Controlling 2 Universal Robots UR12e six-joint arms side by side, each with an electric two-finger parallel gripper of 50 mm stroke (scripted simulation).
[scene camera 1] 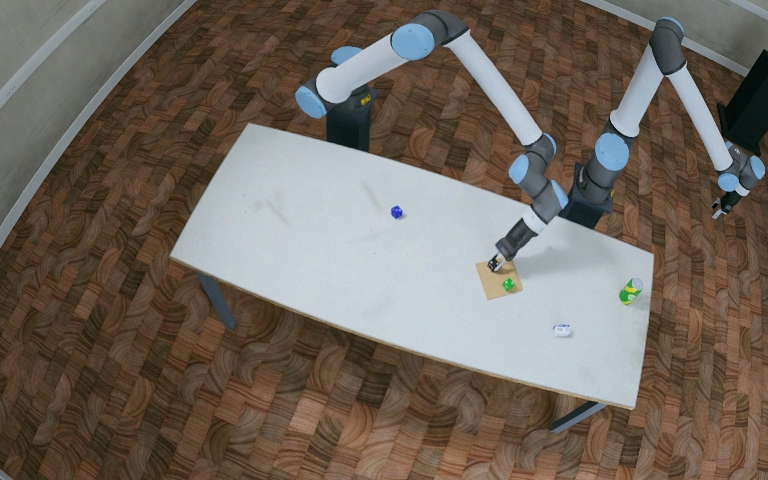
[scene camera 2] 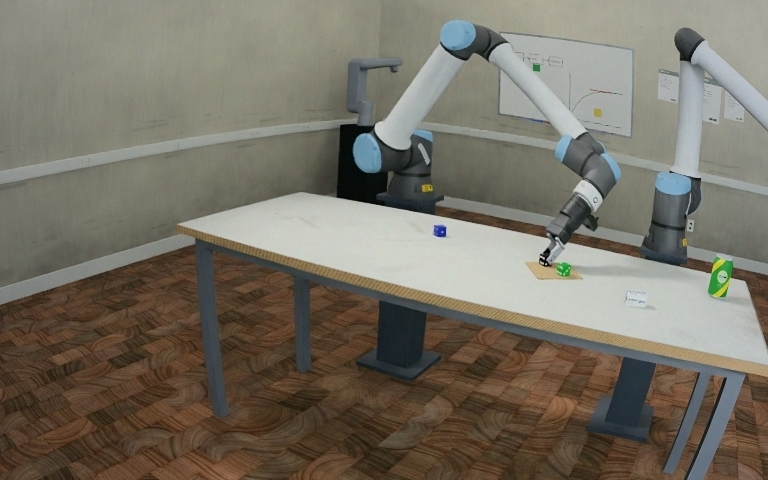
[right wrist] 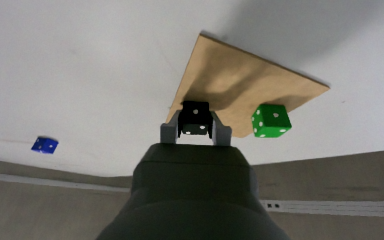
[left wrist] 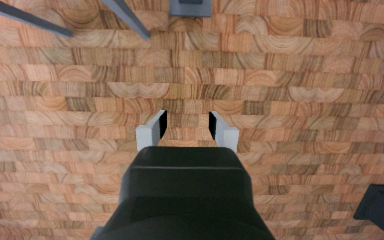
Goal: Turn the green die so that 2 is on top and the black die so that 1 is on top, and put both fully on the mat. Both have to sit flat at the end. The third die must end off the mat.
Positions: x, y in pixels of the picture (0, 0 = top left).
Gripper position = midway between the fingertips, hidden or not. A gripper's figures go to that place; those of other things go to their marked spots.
Labels:
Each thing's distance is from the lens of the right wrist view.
right gripper point(right wrist: 195, 119): 0.17 m
tan mat point(right wrist: 234, 82): 0.14 m
green die point(right wrist: 269, 121): 0.17 m
black die point(right wrist: 195, 115): 0.15 m

